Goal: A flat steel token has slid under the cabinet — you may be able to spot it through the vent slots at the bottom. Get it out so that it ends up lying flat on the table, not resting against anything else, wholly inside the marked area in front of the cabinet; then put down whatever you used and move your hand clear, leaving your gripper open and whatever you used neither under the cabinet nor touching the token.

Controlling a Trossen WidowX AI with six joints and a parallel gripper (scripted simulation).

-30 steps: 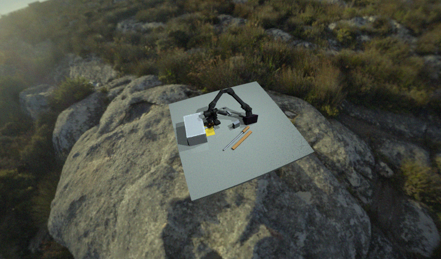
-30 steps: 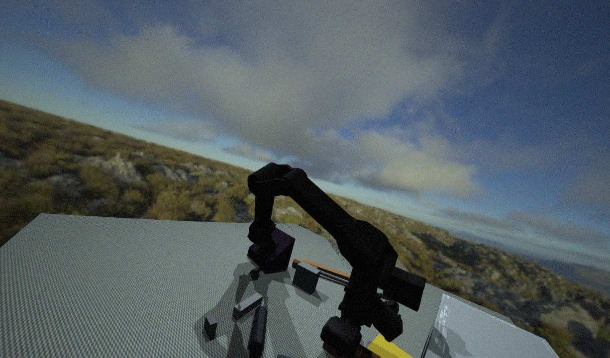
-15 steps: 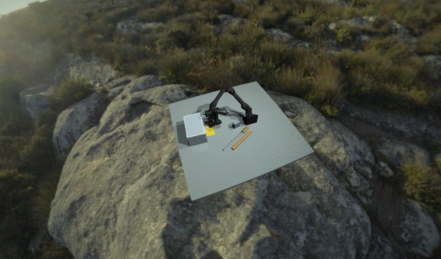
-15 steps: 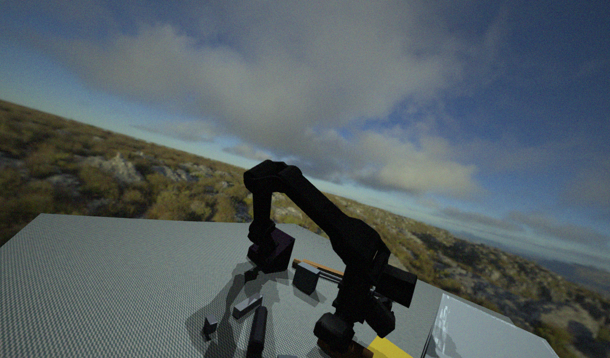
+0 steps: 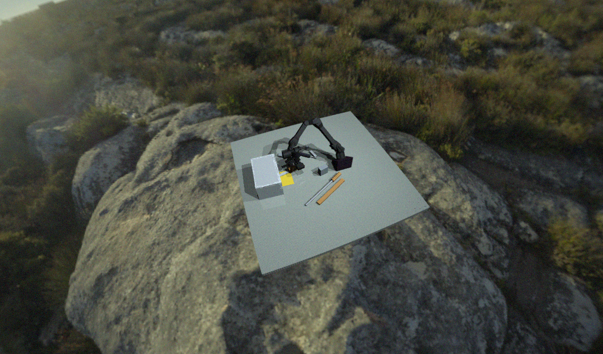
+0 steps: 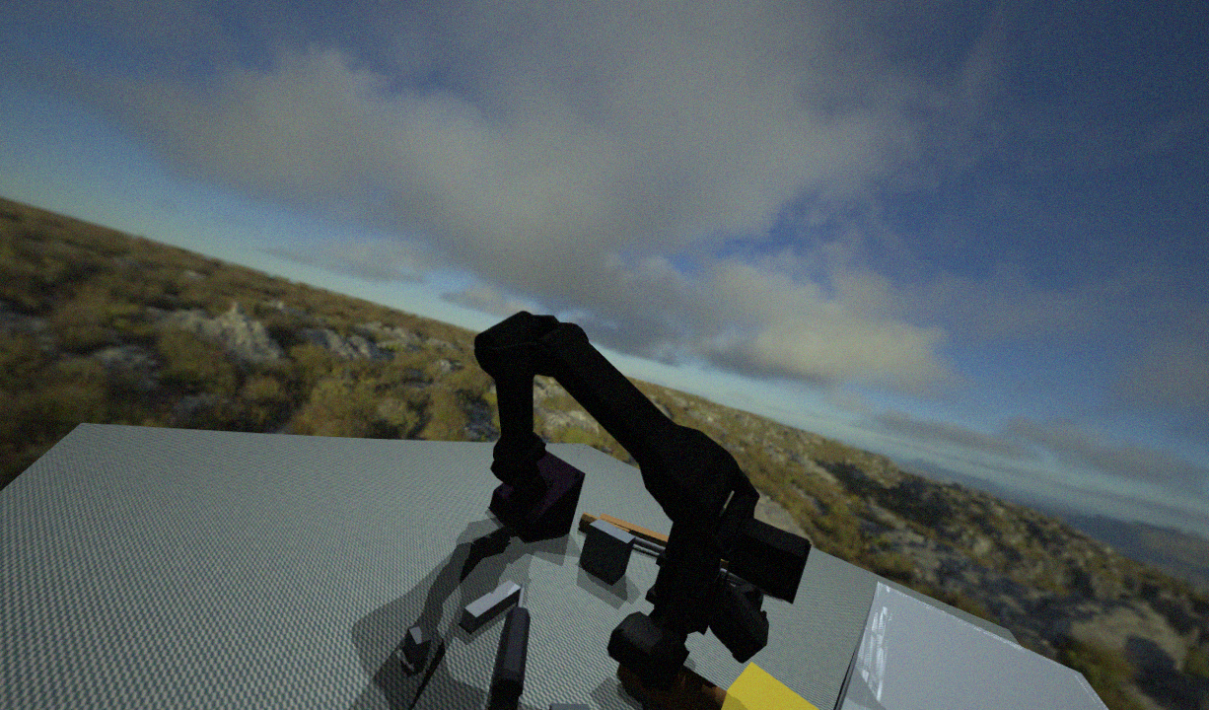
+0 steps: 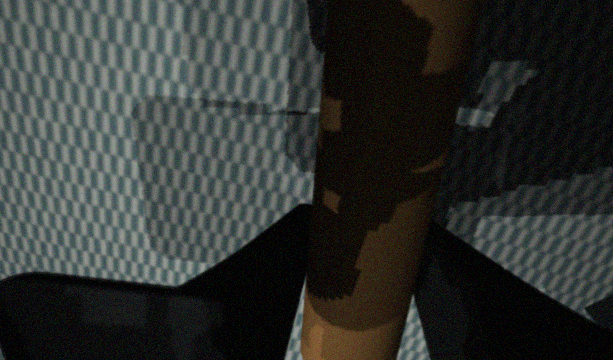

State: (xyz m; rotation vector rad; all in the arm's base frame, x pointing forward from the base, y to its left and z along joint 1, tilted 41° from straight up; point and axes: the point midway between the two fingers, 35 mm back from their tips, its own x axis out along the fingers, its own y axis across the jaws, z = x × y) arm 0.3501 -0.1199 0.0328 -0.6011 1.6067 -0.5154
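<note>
My gripper tip is now 190 mm past the grey bar and 80 mm to the left of it. The rest, counted from my gripper tip: grey block: 170 mm behind, 140 mm to the left, 30 mm above; small grey cube: 180 mm behind, 180 mm to the right; wooden stick: 150 mm behind, 330 mm to the left.
</note>
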